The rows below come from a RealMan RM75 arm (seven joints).
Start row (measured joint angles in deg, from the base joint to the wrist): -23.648, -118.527, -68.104, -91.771, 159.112, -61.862, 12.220
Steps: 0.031, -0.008, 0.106, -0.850, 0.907, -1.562, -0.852; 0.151, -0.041, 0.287, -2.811, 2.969, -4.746, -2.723; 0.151, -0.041, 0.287, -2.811, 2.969, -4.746, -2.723; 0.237, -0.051, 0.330, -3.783, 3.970, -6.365, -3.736; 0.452, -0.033, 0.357, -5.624, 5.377, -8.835, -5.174; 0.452, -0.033, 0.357, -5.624, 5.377, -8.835, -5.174; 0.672, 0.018, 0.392, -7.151, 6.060, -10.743, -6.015; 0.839, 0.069, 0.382, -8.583, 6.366, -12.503, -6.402; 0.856, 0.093, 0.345, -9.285, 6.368, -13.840, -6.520; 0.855, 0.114, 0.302, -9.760, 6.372, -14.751, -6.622; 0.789, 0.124, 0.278, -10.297, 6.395, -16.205, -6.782
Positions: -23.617, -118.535, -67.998, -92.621, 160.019, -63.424, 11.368; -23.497, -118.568, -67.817, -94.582, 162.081, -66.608, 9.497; -23.497, -118.568, -67.817, -94.582, 162.081, -66.608, 9.497; -23.411, -118.578, -67.774, -95.554, 163.082, -68.227, 8.484; -23.196, -118.560, -67.747, -97.395, 164.489, -70.697, 7.046; -23.196, -118.560, -67.747, -97.395, 164.489, -70.697, 7.046; -22.976, -118.509, -67.712, -98.922, 165.172, -72.605, 6.205; -22.809, -118.458, -67.722, -100.354, 165.478, -74.365, 5.818; -22.792, -118.434, -67.759, -101.056, 165.480, -75.702, 5.700; -22.793, -118.413, -67.802, -101.531, 165.484, -76.613, 5.598; -22.859, -118.403, -67.826, -102.068, 165.507, -78.067, 5.438
